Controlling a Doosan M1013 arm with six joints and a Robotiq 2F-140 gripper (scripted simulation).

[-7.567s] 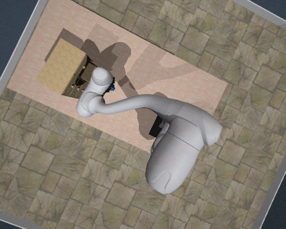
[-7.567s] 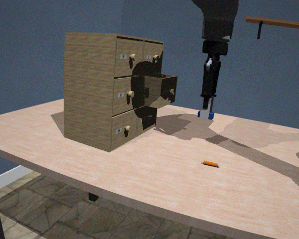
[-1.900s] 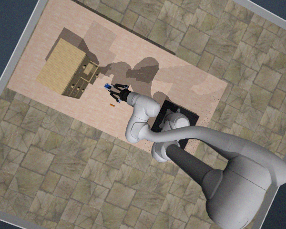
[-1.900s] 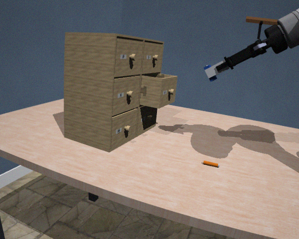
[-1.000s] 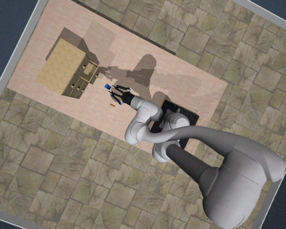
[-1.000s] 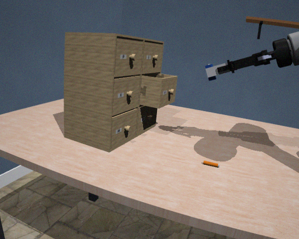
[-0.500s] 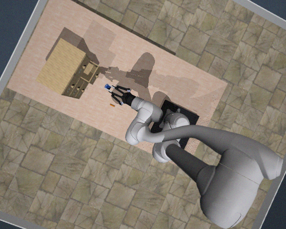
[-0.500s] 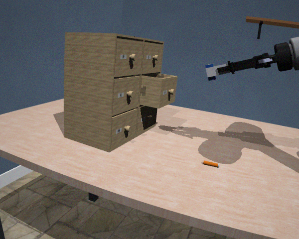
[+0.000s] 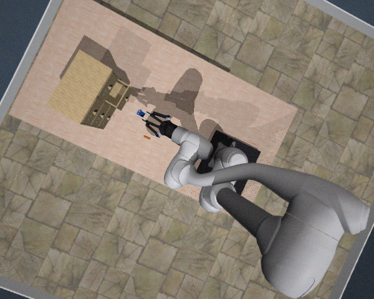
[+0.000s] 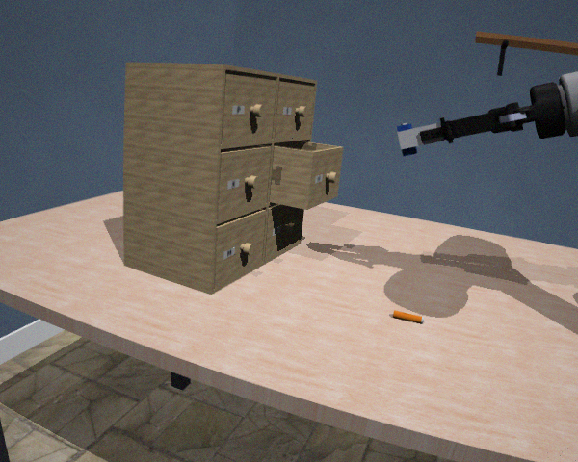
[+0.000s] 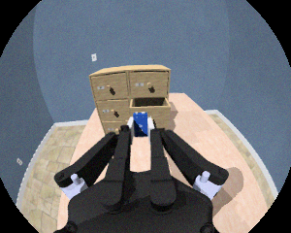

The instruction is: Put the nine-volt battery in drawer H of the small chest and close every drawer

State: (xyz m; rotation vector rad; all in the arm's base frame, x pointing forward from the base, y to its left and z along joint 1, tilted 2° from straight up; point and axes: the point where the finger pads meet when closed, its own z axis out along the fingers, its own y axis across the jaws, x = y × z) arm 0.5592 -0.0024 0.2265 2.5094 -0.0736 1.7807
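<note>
The drawer is 240 mm ahead of my hand, 120 mm below it and 50 mm to the right of it. Also, from my hand: small orange cylinder: 250 mm below, 110 mm to the left, 30 mm behind; then nine-volt battery: 30 mm ahead.
</note>
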